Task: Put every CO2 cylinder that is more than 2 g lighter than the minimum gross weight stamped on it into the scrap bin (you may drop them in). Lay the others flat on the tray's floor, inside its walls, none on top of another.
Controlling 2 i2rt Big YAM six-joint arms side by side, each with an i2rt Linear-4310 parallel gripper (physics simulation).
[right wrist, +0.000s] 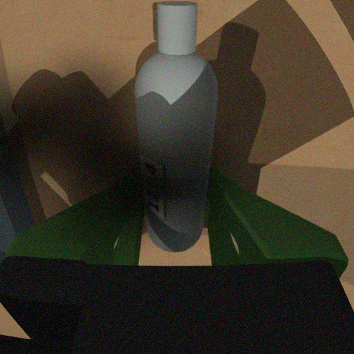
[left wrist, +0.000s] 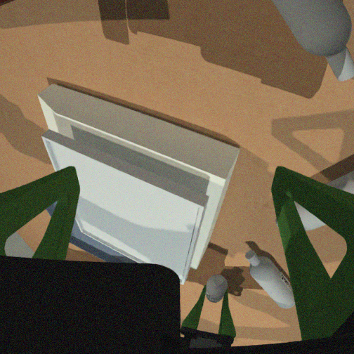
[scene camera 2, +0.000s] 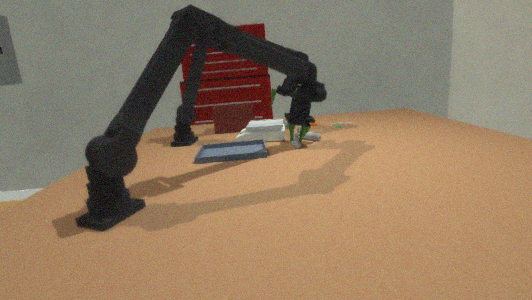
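Seen in the pictures: left gripper, between the fingertips: (scene camera 2: 280, 110); right gripper, between the fingertips: (scene camera 2: 295, 142); left arm's base, origin of its link: (scene camera 2: 185, 143); right arm's base, origin of its link: (scene camera 2: 113, 215).
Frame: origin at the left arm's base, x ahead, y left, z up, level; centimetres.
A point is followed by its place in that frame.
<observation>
My right gripper (scene camera 2: 297, 136) @[x 49.3, y -14.1, z 1.4 cm] (left wrist: 215, 287) (right wrist: 174, 178) is shut on a grey CO2 cylinder (left wrist: 216, 287) (right wrist: 175, 120), beside the white scale (scene camera 2: 264, 131) @[x 36.4, y -2.9, z 4.0 cm] (left wrist: 125, 185). Its stamped marking is too dark to read surely; whether it touches the table is unclear. My left gripper (left wrist: 175, 177) is open above the scale, mostly hidden behind the right wrist in scene camera 2. Another cylinder (scene camera 2: 312, 136) @[x 55.7, y -6.4, z 1.8 cm] (left wrist: 272, 282) lies near the held one. A large-looking grey cylinder (left wrist: 317, 25) is at the top right of the left wrist view. The blue tray (scene camera 2: 231, 158) @[x 29.1, y -29.5, z 0.8 cm] (left wrist: 95, 250) is left of the scale.
A dark red box (scene camera 2: 233, 118) @[x 17.8, y 20.0, z 6.8 cm] stands behind the scale, before a tall red drawer cabinet (scene camera 2: 250, 85). A pale rounded thing (left wrist: 312, 217) is partly hidden by a left finger. Small orange (scene camera 2: 313, 124) @[x 56.5, y 25.6, z 0.7 cm] and green (scene camera 2: 339, 127) @[x 68.4, y 18.5, z 0.0 cm] things lie at the back right.
</observation>
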